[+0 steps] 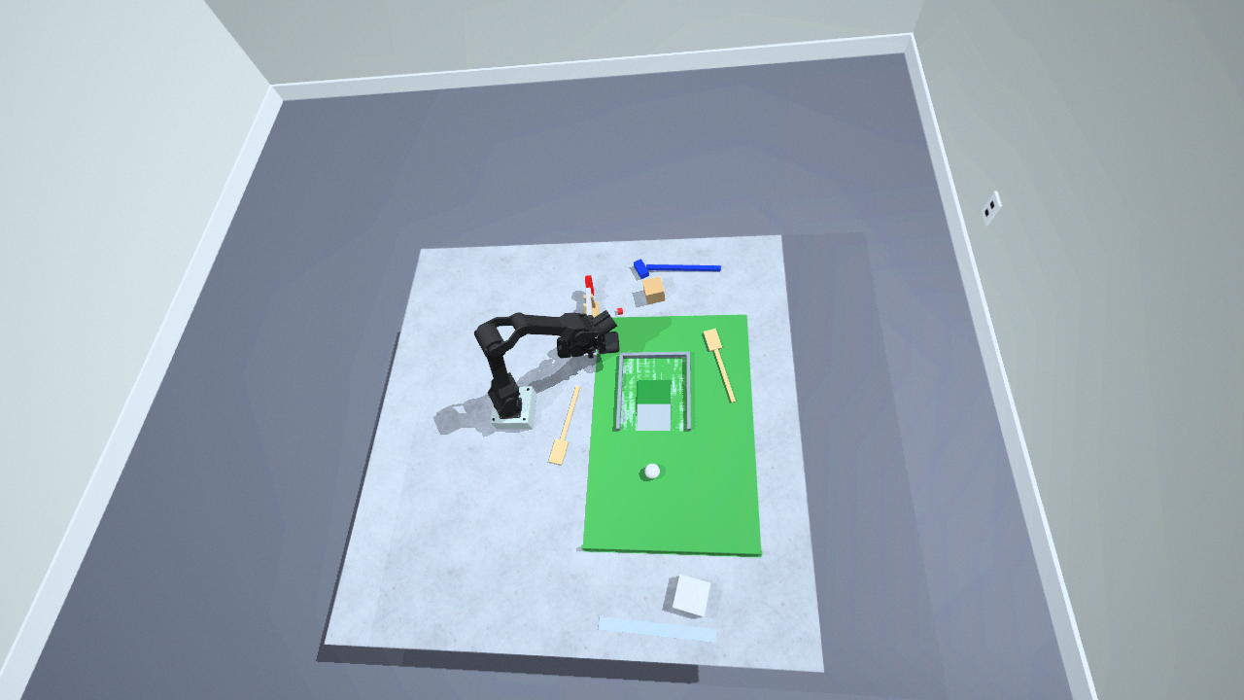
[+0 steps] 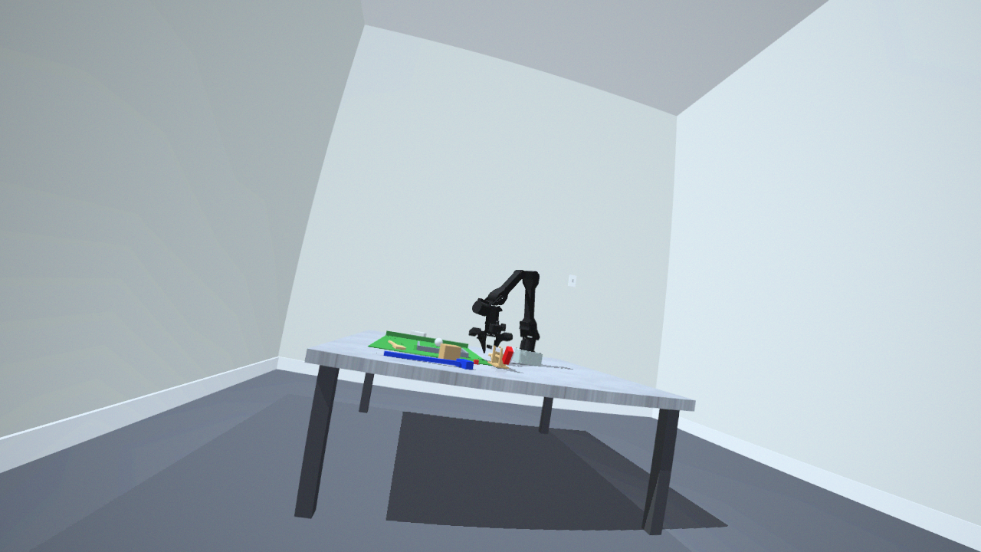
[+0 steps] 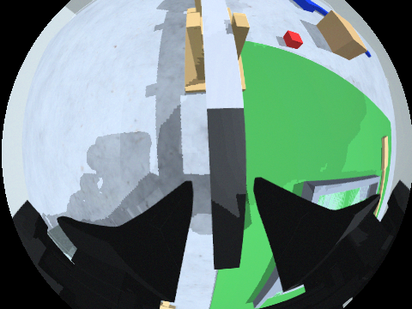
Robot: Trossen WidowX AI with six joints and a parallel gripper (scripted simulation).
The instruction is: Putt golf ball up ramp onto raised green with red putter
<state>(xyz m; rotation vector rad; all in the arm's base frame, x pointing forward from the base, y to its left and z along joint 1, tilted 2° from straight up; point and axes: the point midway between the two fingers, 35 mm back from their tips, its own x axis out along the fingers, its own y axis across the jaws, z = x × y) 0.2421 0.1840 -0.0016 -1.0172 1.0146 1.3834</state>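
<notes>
My gripper tip is now 110 mm to the right of the red putter, 30 mm below it and 10 mm past it. The rest, counted from my gripper tip: small red cube (150 mm to the left, 90 mm ahead, 30 mm below); then wooden stand (130 mm to the left, 10 mm behind); then tan cube (210 mm to the left, 200 mm ahead).
</notes>
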